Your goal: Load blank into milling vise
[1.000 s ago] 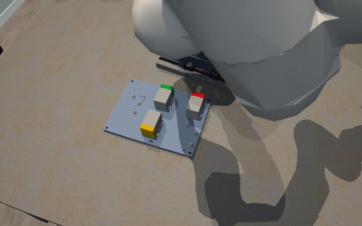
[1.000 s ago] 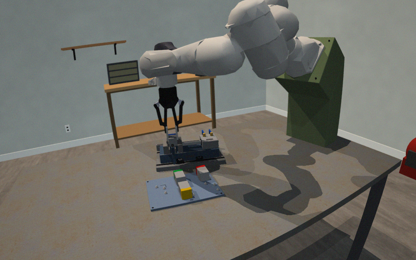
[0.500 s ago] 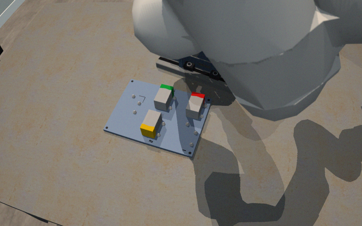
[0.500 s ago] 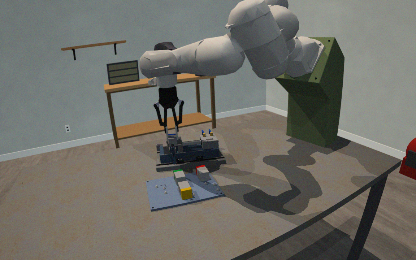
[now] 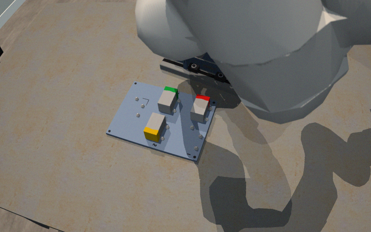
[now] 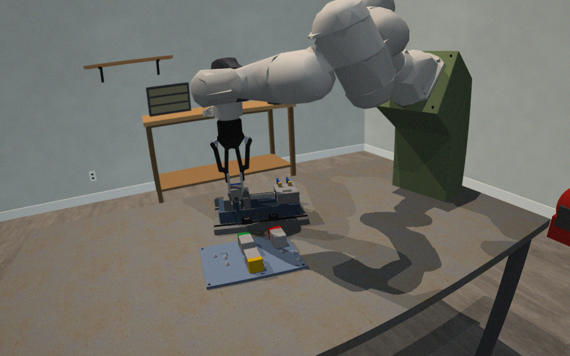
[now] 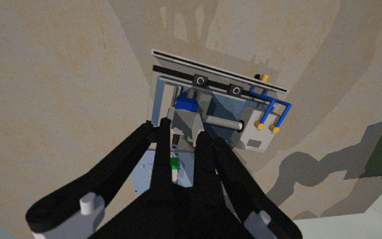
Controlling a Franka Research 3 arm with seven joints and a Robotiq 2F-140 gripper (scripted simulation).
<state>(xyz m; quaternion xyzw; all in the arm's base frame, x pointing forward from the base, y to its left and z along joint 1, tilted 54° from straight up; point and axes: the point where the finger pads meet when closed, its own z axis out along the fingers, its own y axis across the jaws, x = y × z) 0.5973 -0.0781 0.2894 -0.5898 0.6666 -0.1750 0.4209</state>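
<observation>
Right now the blue-ended blank is 4 cm below my hand. Also, from my hand: fixed jaw: 6 cm below, 3 cm ahead, 1 cm to the left; then grey rod: 8 cm behind, 6 cm below; then work stop: 5 cm to the left, 5 cm below.
</observation>
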